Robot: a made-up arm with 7 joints. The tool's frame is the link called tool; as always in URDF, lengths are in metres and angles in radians. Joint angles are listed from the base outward.
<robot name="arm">
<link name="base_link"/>
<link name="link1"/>
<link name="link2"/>
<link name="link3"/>
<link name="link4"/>
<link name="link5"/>
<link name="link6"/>
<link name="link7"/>
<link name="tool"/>
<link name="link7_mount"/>
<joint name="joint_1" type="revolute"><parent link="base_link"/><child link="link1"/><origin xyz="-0.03 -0.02 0.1"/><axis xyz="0 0 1"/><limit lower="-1.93" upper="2.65"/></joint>
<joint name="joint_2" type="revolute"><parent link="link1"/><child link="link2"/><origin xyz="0.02 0 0.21" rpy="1.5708 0 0"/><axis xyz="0 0 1"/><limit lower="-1.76" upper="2.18"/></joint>
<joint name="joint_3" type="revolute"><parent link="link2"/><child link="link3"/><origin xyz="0.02 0.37 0.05" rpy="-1.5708 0 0"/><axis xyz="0 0 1"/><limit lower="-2.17" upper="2.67"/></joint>
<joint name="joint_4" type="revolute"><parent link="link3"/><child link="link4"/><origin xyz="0.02 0.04 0.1" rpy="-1.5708 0 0"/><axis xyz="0 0 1"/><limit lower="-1.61" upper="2.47"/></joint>
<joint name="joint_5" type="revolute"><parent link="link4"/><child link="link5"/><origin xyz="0.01 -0.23 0.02" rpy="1.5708 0 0"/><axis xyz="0 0 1"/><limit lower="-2.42" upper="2.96"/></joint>
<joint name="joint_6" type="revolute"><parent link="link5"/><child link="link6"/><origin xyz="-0.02 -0.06 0.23" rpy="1.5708 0 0"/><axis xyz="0 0 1"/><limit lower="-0.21" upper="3.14"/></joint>
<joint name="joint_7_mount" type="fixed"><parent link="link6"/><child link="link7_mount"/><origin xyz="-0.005 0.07 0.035"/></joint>
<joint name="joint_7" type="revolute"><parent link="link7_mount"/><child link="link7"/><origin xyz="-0.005 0.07 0.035" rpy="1.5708 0 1.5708"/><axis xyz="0 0 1"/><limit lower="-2.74" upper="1.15"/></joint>
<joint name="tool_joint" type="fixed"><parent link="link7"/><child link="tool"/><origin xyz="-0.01 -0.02 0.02" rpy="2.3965 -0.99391 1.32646"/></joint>
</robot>
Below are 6 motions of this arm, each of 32 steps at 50 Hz.
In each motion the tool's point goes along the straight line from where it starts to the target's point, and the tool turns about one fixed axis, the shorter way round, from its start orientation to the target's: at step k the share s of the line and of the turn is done. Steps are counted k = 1, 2, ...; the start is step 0. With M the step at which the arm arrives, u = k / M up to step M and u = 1 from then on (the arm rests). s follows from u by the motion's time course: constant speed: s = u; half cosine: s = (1 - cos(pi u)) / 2; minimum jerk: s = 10 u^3 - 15 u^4 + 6 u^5.
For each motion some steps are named. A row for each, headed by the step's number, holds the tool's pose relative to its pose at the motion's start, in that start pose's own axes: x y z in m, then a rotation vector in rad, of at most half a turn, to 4 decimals.
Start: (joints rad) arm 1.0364 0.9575 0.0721 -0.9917 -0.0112 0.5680 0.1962
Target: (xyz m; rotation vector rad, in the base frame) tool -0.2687 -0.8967 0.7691 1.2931 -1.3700 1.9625
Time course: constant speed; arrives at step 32
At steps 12, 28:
12: 0.1101 -0.0774 -0.1013 0.0604 0.3912 0.0267
28: 0.2569 -0.1806 -0.2364 0.1410 0.9129 0.0624

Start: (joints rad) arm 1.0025 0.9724 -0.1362 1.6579 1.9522 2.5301 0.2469
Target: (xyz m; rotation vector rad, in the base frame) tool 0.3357 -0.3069 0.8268 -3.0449 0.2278 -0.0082
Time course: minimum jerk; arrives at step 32
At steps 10, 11, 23, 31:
10: 0.0249 0.0561 -0.0258 -0.0174 0.0463 0.1084
11: 0.0311 0.0703 -0.0324 -0.0219 0.0580 0.1358
23: 0.1189 0.2684 -0.1236 -0.0834 0.2213 0.5184
31: 0.1380 0.3117 -0.1435 -0.0969 0.2571 0.6021

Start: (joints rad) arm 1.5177 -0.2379 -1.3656 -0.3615 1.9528 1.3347 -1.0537
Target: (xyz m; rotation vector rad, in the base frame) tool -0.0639 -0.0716 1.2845 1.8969 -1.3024 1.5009
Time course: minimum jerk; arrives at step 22
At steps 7, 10, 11, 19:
7: 0.0029 0.0262 0.0562 0.0872 -0.0774 0.0192
10: 0.0065 0.0579 0.1242 0.1926 -0.1710 0.0424
11: 0.0078 0.0698 0.1496 0.2319 -0.2060 0.0510
19: 0.0153 0.1367 0.2931 0.4543 -0.4035 0.1000

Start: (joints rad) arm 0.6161 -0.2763 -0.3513 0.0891 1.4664 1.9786 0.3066
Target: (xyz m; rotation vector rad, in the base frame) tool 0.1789 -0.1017 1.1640 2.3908 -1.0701 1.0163
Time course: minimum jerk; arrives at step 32
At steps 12, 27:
12: -0.0375 0.0596 -0.0230 -0.0291 0.0138 0.1556
27: -0.1321 0.2102 -0.0812 -0.1025 0.0486 0.5485

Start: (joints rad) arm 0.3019 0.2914 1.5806 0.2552 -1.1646 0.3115 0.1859
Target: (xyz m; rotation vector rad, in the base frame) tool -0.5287 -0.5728 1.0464 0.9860 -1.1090 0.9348
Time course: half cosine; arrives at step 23
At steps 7, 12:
7: -0.0785 -0.0778 0.0484 0.0703 -0.0854 0.1331
12: -0.1980 -0.1964 0.1222 0.1774 -0.2155 0.3358

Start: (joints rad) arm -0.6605 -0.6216 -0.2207 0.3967 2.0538 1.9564 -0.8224
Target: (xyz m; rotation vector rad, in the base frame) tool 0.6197 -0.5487 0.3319 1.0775 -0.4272 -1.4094
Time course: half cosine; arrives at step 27
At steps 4, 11, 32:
4: 0.0005 -0.0228 0.0008 -0.0472 0.0056 -0.0130
11: 0.0033 -0.1528 0.0054 -0.3164 0.0374 -0.0872
32: 0.0092 -0.4285 0.0151 -0.8874 0.1048 -0.2447

